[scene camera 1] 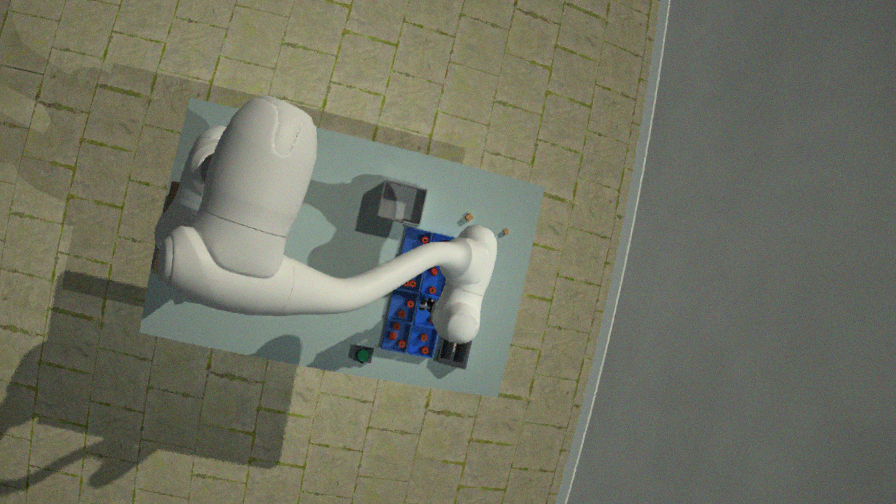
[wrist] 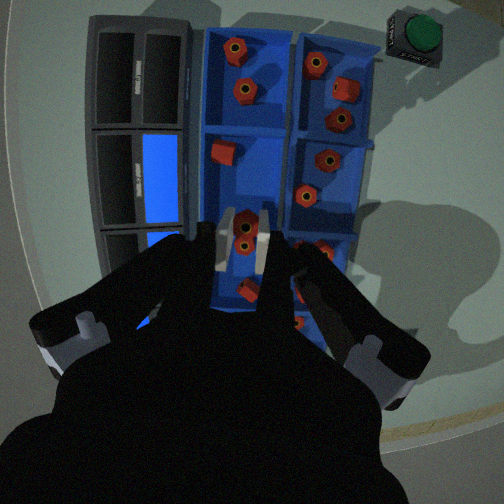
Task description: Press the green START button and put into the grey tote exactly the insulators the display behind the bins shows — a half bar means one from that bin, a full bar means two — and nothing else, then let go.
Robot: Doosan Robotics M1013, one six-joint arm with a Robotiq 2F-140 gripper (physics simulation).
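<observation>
The blue bin block (wrist: 287, 165) holds several red hexagonal insulators in its compartments. My gripper (wrist: 244, 235) hangs over a middle compartment of the left column. Its grey pads sit against both sides of a red insulator (wrist: 245, 224), and a second insulator (wrist: 244, 245) lies just below between the fingers. The dark display (wrist: 137, 135) beside the bins shows a full blue bar (wrist: 160, 177) in its middle row. Another blue bar (wrist: 161, 237) is partly hidden by my fingers. The green START button (wrist: 423, 32) is beyond the bins. The grey tote (scene camera 1: 401, 201) looks empty.
In the scene view my arm arches over the bins (scene camera 1: 413, 294), and the wrist hides part of them. Two small brown objects (scene camera 1: 467, 216) (scene camera 1: 503, 231) lie on the table near the far end of the bins. The button box (scene camera 1: 362, 354) stands near the table's edge.
</observation>
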